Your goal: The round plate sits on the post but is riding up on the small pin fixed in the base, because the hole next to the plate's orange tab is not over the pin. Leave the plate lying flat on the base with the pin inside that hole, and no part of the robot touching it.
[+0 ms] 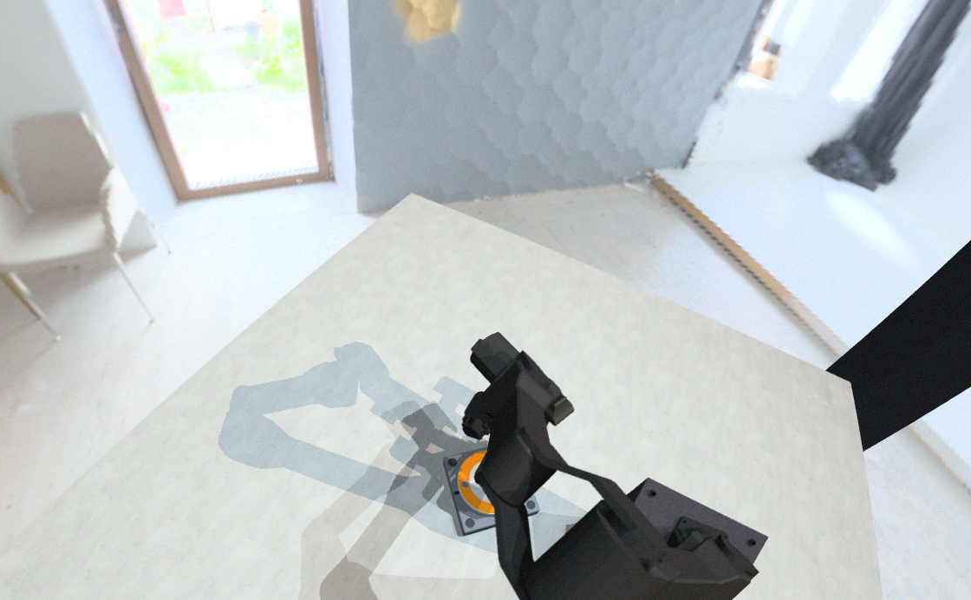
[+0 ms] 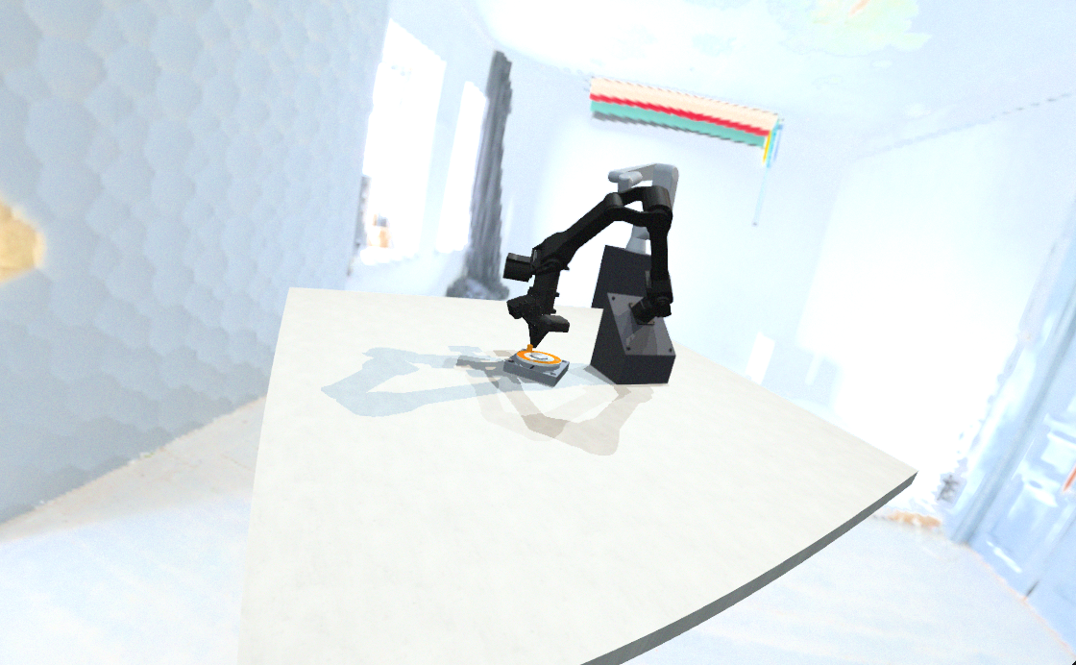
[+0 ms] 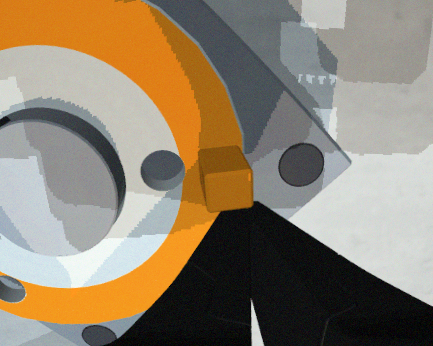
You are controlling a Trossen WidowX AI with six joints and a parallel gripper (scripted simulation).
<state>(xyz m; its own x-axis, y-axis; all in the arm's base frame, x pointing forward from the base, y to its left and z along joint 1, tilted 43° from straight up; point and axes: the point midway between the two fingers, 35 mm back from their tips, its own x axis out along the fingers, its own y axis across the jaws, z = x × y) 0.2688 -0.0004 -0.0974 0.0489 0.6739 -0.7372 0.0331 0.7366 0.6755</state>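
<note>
Right now my gripper tip is 10 mm short of the round orange plate and 30 mm to the right of it. Also, from my gripper tip: grey square base (10 mm ahead, 50 mm to the left, 20 mm below).
</note>
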